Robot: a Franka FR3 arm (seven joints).
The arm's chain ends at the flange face. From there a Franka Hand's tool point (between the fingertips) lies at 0.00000 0.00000 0.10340 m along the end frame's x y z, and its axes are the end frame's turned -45 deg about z.
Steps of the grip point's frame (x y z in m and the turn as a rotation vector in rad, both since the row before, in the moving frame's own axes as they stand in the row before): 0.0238, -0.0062, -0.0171, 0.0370, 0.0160, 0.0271; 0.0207, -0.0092, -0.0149, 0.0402, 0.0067, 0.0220; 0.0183, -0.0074, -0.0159, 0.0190, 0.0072, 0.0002; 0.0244, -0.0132, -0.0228, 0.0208, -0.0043, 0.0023
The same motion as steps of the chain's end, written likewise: 0.0139, -0.0173, -0.0170, 0.0375, -0.0148, 0.0271; 0.0105, -0.0177, -0.0148, 0.0332, -0.0237, 0.0220; 0.0086, -0.0163, -0.0159, 0.0185, -0.0083, 0.0002; 0.0098, -0.0254, -0.0228, 0.0117, -0.0177, 0.0023
